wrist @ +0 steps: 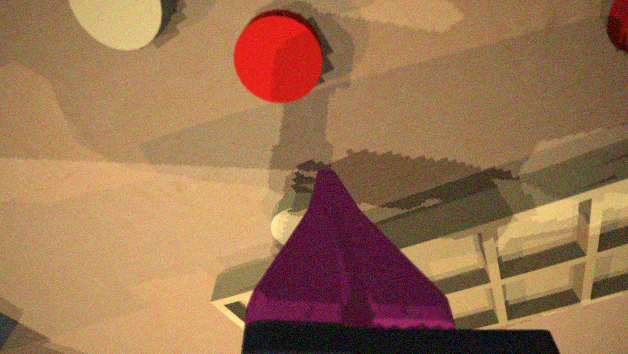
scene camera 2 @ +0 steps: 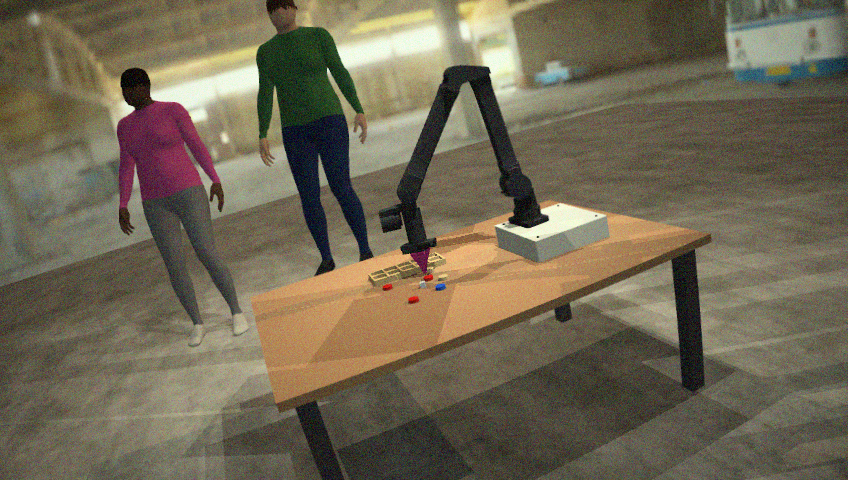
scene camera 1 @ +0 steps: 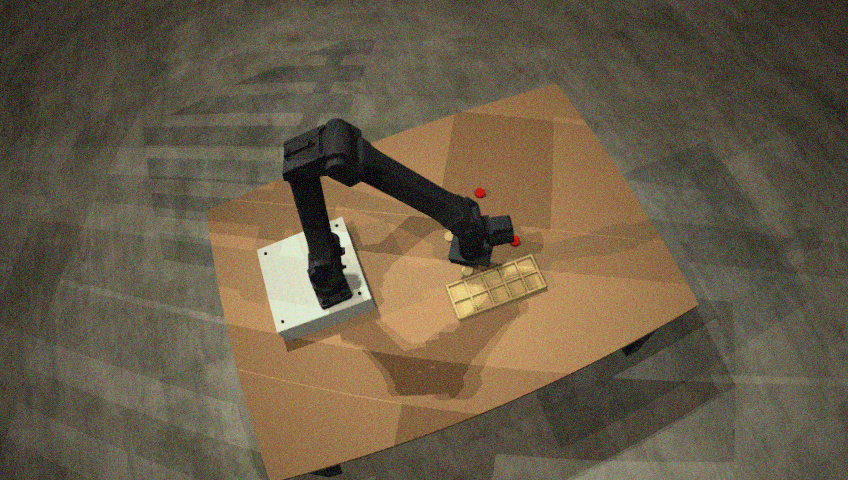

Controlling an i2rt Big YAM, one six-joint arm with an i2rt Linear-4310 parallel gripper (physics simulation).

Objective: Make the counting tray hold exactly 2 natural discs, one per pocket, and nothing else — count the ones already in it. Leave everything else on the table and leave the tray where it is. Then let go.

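The pale wooden counting tray (scene camera 1: 502, 303) (scene camera 2: 385, 283) (wrist: 450, 218) lies on the table with two rows of pockets. No disc shows in the pockets that I can see; in the wrist view my fingers hide part of the tray. One natural disc (scene camera 1: 467, 271) (wrist: 284, 226) is close beside the tray's long side, partly behind my fingers in the wrist view. Another natural disc (scene camera 1: 448, 236) (scene camera 2: 442, 277) (wrist: 120, 22) lies farther out on the table. My gripper (scene camera 2: 424, 271) (wrist: 324, 180) is shut and empty, purple fingertips together, above the table near the tray; scene camera 1 hides its fingers.
A red disc (scene camera 2: 427, 277) (wrist: 278, 59) lies near the gripper. Two other red discs, one (scene camera 1: 479, 192) (scene camera 2: 413, 299) and another (scene camera 1: 515, 240) (scene camera 2: 387, 287), lie farther off. A blue disc (scene camera 2: 440, 286) and a small greyish piece (scene camera 2: 422, 284) are nearby. The arm stands on a white base (scene camera 1: 285, 285) (scene camera 2: 559, 228).
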